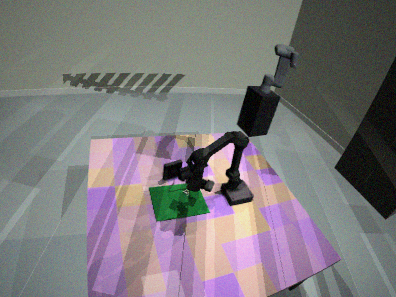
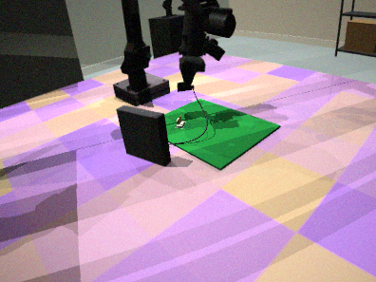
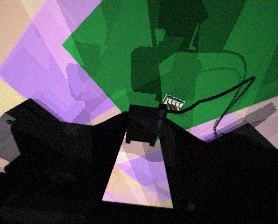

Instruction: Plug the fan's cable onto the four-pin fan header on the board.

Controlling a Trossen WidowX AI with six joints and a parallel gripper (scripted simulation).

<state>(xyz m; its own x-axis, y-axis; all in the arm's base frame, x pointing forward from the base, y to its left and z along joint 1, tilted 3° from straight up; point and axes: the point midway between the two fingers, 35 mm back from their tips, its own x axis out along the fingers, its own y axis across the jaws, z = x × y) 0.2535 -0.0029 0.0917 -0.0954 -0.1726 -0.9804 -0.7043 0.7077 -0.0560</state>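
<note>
Now: gripper tip 90 mm above the white four-pin header, 60 mm to the left of it and 20 mm short of it. From my gripper tip the other things lie so: dark plug (10 mm to the right, 10 mm behind); black fan block (200 mm to the right, 50 mm ahead, 30 mm below); green board (110 mm below, 80 mm ahead, 20 mm to the right).
</note>
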